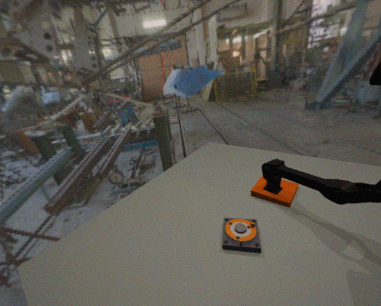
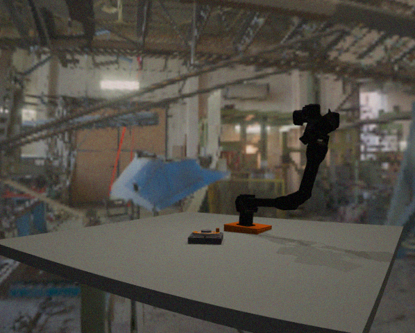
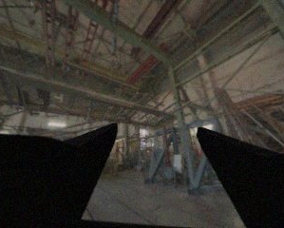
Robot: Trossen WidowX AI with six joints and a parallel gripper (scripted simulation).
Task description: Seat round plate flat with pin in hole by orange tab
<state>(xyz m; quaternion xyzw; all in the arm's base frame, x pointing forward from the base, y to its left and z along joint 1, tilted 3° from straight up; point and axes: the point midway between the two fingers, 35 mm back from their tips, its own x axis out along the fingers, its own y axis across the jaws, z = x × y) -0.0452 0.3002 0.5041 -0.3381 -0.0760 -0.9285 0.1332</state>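
My gripper tip is 37 cm short of the round orange plate, 28 cm to the left of it and 50 cm above it. Round my gripper tip: dark grey square base: 39 cm ahead, 29 cm to the right, 51 cm below.
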